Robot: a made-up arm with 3 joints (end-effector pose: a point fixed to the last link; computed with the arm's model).
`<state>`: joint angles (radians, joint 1 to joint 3).
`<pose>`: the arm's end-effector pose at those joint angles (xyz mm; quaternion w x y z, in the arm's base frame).
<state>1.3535 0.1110 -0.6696</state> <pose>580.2 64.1 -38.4 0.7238 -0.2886 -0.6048 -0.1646</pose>
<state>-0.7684 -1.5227 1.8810</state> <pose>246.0 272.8 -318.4 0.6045 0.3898 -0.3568 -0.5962</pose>
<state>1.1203 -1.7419 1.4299</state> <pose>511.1 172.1 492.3 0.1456 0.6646 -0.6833 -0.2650</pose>
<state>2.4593 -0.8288 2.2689</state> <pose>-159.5 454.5 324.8 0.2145 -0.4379 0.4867 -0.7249</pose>
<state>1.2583 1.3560 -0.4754</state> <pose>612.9 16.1 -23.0 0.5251 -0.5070 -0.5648 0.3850</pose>
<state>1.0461 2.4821 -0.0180</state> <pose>593.6 -68.4 -132.8 0.2762 -0.4751 -0.1691 0.8181</pose>
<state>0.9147 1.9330 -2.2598</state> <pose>271.5 83.0 277.0 0.1111 0.6161 0.7748 -0.0882</pose>
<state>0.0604 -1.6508 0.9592</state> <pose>530.5 218.1 -295.6 0.5912 0.3325 -0.3571 -0.6422</pose>
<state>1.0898 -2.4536 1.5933</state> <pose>429.4 -144.1 420.6 0.1473 -0.5474 0.6979 0.4378</pose>
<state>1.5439 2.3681 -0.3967</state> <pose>642.4 25.9 250.7 0.1377 -0.6866 -0.3887 0.5988</pose>
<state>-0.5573 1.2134 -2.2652</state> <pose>98.5 -42.1 -76.4 0.4771 -0.6487 -0.4005 0.4372</pose>
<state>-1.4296 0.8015 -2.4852</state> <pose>-54.0 -44.8 43.7 0.4662 -0.5758 -0.0844 0.6663</pose>
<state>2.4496 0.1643 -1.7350</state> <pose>198.9 -111.6 356.7 0.1597 -0.3077 -0.6276 -0.6971</pose>
